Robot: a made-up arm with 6 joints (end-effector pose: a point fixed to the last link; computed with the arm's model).
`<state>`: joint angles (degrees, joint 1 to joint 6).
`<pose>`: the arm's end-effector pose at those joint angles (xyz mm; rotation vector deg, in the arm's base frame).
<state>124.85 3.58 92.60 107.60 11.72 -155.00</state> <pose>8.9 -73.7 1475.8 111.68 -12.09 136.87</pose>
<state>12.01 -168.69 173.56 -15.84 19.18 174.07</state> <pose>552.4 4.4 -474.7 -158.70 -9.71 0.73</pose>
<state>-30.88 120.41 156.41 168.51 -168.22 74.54</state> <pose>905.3 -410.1 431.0 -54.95 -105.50 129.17</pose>
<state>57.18 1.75 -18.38 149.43 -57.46 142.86</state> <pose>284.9 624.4 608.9 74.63 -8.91 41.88</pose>
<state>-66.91 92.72 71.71 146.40 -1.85 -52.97</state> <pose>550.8 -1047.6 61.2 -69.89 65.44 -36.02</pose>
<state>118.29 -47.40 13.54 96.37 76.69 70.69</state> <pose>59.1 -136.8 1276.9 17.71 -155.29 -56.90</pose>
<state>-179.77 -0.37 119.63 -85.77 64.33 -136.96</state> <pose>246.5 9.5 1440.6 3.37 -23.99 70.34</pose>
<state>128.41 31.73 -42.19 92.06 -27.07 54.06</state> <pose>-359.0 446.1 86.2 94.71 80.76 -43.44</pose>
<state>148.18 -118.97 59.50 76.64 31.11 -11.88</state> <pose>983.5 -579.0 -72.5 103.93 -58.28 -44.74</pose>
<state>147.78 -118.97 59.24 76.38 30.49 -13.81</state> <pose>980.0 -585.6 -69.2 105.90 -59.45 -43.47</pose>
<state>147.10 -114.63 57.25 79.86 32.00 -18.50</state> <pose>989.1 -615.8 40.8 105.43 -67.47 -35.98</pose>
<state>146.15 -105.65 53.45 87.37 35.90 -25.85</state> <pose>982.7 -652.7 269.3 100.98 -82.25 -20.71</pose>
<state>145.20 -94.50 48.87 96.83 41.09 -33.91</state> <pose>923.6 -658.6 548.4 92.29 -98.88 -0.25</pose>
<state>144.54 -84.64 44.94 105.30 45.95 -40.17</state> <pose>827.6 -626.7 777.7 81.65 -111.76 18.86</pose>
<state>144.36 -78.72 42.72 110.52 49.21 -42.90</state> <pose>754.4 -590.5 901.6 73.53 -118.73 29.81</pose>
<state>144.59 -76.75 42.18 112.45 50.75 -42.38</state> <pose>731.4 -573.8 938.8 69.89 -121.26 31.76</pose>
